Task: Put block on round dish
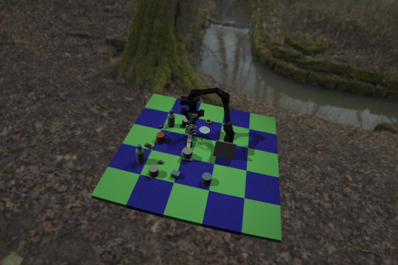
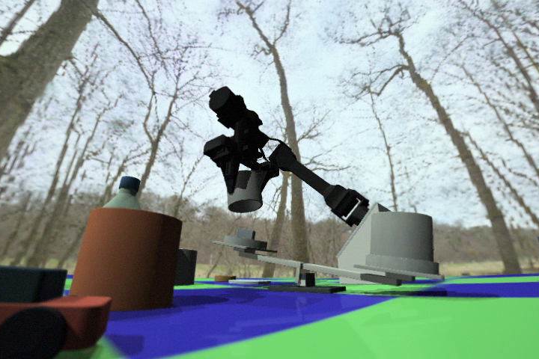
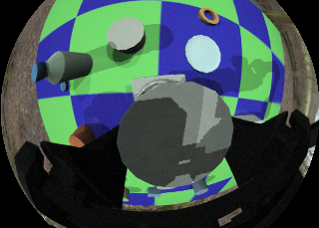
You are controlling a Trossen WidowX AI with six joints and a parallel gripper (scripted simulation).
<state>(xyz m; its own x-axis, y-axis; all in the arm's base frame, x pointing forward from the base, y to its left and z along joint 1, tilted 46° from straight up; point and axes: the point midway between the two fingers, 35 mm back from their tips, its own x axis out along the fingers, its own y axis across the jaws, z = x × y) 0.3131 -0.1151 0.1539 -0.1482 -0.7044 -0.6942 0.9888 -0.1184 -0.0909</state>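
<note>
Now: gripper tip 10 mm to the right of the grey block and 80 mm above it. Also, from my gripper tip: orange cylinder 230 mm ahead, 100 mm to the left, 130 mm below; pale round dish 120 mm behind, 80 mm to the right, 170 mm below; red toy car 330 mm ahead, 200 mm to the left, 160 mm below.
</note>
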